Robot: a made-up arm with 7 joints. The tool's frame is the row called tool. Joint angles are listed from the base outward.
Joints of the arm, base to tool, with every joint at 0 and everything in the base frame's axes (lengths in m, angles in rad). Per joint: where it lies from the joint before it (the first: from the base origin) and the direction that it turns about. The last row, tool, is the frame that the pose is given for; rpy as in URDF.
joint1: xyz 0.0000 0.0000 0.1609 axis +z
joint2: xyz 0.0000 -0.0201 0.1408 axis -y
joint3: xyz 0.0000 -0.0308 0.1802 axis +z
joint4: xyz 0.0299 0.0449 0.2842 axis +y
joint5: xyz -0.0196 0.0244 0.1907 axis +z
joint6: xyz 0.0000 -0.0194 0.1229 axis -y
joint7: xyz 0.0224 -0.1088 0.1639 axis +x
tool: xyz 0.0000 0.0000 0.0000 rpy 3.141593 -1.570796 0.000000
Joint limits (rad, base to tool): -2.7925..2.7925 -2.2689..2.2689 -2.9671..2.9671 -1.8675..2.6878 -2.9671..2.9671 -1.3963..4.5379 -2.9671..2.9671
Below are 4 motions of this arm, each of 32 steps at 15 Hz.
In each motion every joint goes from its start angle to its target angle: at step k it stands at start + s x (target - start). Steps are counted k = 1, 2, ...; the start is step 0. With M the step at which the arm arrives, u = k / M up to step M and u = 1 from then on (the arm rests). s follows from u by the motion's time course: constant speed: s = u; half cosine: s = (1 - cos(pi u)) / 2; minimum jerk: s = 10 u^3 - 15 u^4 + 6 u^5.
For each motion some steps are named. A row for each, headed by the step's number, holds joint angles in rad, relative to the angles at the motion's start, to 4 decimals.
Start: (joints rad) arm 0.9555 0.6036 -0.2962 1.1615 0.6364 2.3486 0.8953
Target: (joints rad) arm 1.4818 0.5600 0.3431 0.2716 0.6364 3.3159 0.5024
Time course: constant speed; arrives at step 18
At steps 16, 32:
16: 0.4678 -0.0388 0.5683 -0.7910 0.0000 0.8598 -0.3492
32: 0.5263 -0.0436 0.6393 -0.8899 0.0000 0.9673 -0.3929

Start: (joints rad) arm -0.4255 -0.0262 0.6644 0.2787 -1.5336 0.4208 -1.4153
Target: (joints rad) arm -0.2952 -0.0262 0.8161 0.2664 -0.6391 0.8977 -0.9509
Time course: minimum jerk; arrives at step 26
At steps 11, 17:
11: 0.0467 0.0000 0.0543 -0.0044 0.3203 0.1707 0.1663
17: 0.1004 0.0000 0.1169 -0.0095 0.6895 0.3676 0.3579

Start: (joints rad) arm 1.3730 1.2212 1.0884 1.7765 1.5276 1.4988 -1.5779
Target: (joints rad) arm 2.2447 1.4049 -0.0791 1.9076 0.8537 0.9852 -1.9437
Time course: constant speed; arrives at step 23
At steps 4, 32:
4: 0.1516 0.0319 -0.2030 0.0228 -0.1172 -0.0893 -0.0636
32: 0.8717 0.1837 -1.1675 0.1311 -0.6739 -0.5136 -0.3658

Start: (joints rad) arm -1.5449 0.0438 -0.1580 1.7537 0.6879 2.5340 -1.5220
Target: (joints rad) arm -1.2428 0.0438 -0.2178 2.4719 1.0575 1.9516 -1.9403
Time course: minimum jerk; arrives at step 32
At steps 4, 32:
4: 0.0048 0.0000 -0.0010 0.0115 0.0059 -0.0093 -0.0067
32: 0.3021 0.0000 -0.0598 0.7182 0.3696 -0.5824 -0.4183

